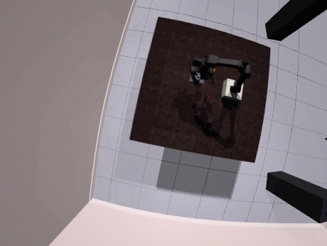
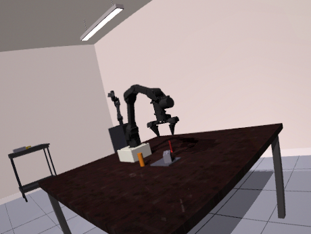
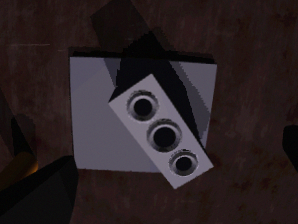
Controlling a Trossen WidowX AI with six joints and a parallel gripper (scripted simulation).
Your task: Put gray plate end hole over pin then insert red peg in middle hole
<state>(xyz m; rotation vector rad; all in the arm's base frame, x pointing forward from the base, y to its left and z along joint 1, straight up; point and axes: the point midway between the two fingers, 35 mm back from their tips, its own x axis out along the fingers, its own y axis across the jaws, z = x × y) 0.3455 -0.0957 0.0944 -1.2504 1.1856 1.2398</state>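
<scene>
The red peg is 170 mm to the left of my gripper tip, 100 mm below it and 100 mm behind it. Also, from my gripper tip: gray plate (100 mm below, 30 mm to the right); then orange cylinder (160 mm behind, 100 mm below, 80 mm to the right); then gray base (140 mm below, 20 mm to the right, 20 mm behind).
</scene>
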